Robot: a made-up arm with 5 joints.
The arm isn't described. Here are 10 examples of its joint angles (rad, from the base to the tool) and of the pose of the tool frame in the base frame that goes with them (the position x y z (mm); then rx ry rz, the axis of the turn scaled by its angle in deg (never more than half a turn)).
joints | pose
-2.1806 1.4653 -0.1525 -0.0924 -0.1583 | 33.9 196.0 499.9 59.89 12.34 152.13
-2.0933 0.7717 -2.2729 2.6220 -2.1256 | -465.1 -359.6 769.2 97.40 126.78 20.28
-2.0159 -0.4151 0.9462 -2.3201 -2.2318 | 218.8 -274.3 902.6 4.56 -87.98 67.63
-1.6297 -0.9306 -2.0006 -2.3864 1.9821 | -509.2 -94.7 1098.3 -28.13 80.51 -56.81
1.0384 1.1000 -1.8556 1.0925 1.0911 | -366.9 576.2 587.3 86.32 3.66 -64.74
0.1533 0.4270 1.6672 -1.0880 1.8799 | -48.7 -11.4 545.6 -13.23 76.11 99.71
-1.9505 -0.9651 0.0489 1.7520 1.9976 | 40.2 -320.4 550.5 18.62 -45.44 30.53
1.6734 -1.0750 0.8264 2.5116 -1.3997 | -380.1 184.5 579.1 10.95 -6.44 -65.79
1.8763 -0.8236 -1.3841 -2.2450 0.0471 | -147.8 -189.7 761.5 -62.84 -111.85 -27.34
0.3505 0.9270 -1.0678 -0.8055 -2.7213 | -688.3 369.9 911.0 -35.31 30.84 -91.98
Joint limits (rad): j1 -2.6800..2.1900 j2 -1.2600..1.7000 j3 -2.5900..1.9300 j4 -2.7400..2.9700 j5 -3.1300..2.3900
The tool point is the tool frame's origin. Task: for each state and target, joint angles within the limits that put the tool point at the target. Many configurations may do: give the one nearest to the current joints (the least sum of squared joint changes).
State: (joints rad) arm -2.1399 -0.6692 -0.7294 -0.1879 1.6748
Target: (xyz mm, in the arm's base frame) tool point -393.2 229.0 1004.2
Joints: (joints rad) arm -1.8698 -0.7400 -1.3878 -0.6889 2.2872
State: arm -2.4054 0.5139 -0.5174 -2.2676 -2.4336
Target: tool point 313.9 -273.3 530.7
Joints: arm -2.6800 0.3459 -1.1203 -2.0314 -2.6156
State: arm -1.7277 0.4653 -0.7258 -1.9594 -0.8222
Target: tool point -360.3 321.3 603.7
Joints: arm -1.1439 0.0641 -1.0028 -2.4399 -0.3703
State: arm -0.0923 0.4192 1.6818 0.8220 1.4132
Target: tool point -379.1 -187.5 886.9
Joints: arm 0.0947 0.3383 1.0306 1.0940 1.0788
